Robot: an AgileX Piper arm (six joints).
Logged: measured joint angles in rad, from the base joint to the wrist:
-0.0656, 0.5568, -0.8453, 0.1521, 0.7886, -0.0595
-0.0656, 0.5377, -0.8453, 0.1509, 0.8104, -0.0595
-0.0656, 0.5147, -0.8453, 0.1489, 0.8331, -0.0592
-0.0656, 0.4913, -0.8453, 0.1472, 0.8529, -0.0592
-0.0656, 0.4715, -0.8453, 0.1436, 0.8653, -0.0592
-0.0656, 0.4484, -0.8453, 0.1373, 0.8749, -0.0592
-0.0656, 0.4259, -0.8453, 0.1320, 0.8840, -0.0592
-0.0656, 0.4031, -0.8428, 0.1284, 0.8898, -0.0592
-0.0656, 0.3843, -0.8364, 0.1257, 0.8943, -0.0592
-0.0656, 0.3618, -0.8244, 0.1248, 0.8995, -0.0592
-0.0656, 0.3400, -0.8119, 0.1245, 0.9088, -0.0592
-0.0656, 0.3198, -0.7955, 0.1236, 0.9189, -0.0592
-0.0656, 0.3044, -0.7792, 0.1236, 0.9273, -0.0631
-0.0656, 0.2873, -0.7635, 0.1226, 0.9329, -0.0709
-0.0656, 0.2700, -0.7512, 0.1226, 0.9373, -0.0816
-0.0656, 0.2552, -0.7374, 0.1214, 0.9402, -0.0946
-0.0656, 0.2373, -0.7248, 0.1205, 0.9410, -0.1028
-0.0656, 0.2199, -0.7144, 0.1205, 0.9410, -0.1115
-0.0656, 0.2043, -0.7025, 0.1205, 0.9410, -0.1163
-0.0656, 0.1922, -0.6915, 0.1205, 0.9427, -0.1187
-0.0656, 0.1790, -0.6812, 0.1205, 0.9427, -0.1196
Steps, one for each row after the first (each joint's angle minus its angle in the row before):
0.0000, -0.0191, 0.0000, -0.0012, 0.0218, 0.0000
0.0000, -0.0230, 0.0000, -0.0020, 0.0227, 0.0003
0.0000, -0.0234, 0.0000, -0.0017, 0.0198, 0.0000
0.0000, -0.0198, 0.0000, -0.0036, 0.0124, 0.0000
0.0000, -0.0231, 0.0000, -0.0063, 0.0096, 0.0000
0.0000, -0.0225, 0.0000, -0.0053, 0.0091, 0.0000
0.0000, -0.0228, 0.0025, -0.0036, 0.0058, 0.0000
0.0000, -0.0188, 0.0064, -0.0027, 0.0045, 0.0000
0.0000, -0.0225, 0.0120, -0.0009, 0.0052, 0.0000
0.0000, -0.0218, 0.0125, -0.0003, 0.0093, 0.0000
0.0000, -0.0202, 0.0164, -0.0009, 0.0101, 0.0000
0.0000, -0.0154, 0.0163, 0.0000, 0.0084, -0.0039
0.0000, -0.0171, 0.0157, -0.0010, 0.0056, -0.0078
0.0000, -0.0173, 0.0123, 0.0000, 0.0044, -0.0107
0.0000, -0.0148, 0.0138, -0.0012, 0.0029, -0.0130
0.0000, -0.0179, 0.0126, -0.0009, 0.0008, -0.0082
0.0000, -0.0174, 0.0104, 0.0000, 0.0000, -0.0087
0.0000, -0.0156, 0.0119, 0.0000, 0.0000, -0.0048
0.0000, -0.0121, 0.0110, 0.0000, 0.0017, -0.0024
0.0000, -0.0132, 0.0103, 0.0000, 0.0000, -0.0009

